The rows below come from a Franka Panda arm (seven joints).
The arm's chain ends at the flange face. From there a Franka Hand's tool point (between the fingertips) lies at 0.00 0.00 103.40 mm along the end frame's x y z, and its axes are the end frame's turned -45 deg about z.
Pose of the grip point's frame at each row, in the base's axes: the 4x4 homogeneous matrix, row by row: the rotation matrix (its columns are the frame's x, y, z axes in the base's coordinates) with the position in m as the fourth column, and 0 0 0 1 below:
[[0.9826 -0.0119 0.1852 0.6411], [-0.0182 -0.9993 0.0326 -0.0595], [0.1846 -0.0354 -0.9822 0.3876], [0 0 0 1]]
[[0.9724 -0.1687 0.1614 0.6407], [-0.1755 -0.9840 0.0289 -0.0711], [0.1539 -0.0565 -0.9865 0.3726], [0 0 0 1]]
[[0.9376 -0.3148 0.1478 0.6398], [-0.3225 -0.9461 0.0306 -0.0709], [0.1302 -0.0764 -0.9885 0.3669], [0 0 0 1]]
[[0.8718 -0.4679 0.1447 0.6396], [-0.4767 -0.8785 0.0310 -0.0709], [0.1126 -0.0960 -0.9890 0.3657], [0 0 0 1]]
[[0.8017 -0.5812 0.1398 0.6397], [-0.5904 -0.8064 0.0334 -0.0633], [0.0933 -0.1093 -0.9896 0.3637], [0 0 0 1]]
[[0.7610 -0.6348 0.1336 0.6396], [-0.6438 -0.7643 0.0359 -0.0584], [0.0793 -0.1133 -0.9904 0.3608], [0 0 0 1]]
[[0.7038 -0.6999 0.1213 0.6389], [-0.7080 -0.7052 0.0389 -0.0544], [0.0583 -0.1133 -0.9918 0.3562], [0 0 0 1]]
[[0.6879 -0.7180 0.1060 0.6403], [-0.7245 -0.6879 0.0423 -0.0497], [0.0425 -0.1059 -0.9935 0.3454], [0 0 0 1]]
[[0.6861 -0.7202 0.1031 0.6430], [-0.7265 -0.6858 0.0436 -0.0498], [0.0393 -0.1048 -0.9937 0.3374], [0 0 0 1]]
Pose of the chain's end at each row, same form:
[[0.6864 -0.7032 0.1852 0.6220], [-0.7195 -0.6937 0.0326 -0.0629], [0.1055 -0.1556 -0.9822 0.4892], [0 0 0 1]]
[[0.5683 -0.8069 0.1614 0.6240], [-0.8199 -0.5717 0.0289 -0.0741], [0.0689 -0.1488 -0.9865 0.4746], [0 0 0 1]]
[[0.4404 -0.8856 0.1478 0.6245], [-0.8970 -0.4410 0.0306 -0.0741], [0.0380 -0.1461 -0.9885 0.4691], [0 0 0 1]]
[[0.2856 -0.9473 0.1447 0.6246], [-0.9583 -0.2841 0.0310 -0.0741], [0.0117 -0.1475 -0.9890 0.4680], [0 0 0 1]]
[[0.1559 -0.9779 0.1398 0.6252], [-0.9877 -0.1527 0.0334 -0.0668], [-0.0113 -0.1433 -0.9896 0.4660], [0 0 0 1]]
[[0.0892 -0.9870 0.1336 0.6258], [-0.9957 -0.0852 0.0359 -0.0621], [-0.0240 -0.1362 -0.9904 0.4632], [0 0 0 1]]
[[0.0028 -0.9926 0.1213 0.6264], [-0.9993 0.0020 0.0389 -0.0584], [-0.0389 -0.1213 -0.9918 0.4588], [0 0 0 1]]
[[-0.0213 -0.9941 0.1060 0.6293], [-0.9987 0.0259 0.0423 -0.0541], [-0.0448 -0.1049 -0.9935 0.4481], [0 0 0 1]]
[[-0.0241 -0.9944 0.1031 0.6323], [-0.9986 0.0288 0.0436 -0.0543], [-0.0463 -0.1019 -0.9937 0.4401], [0 0 0 1]]

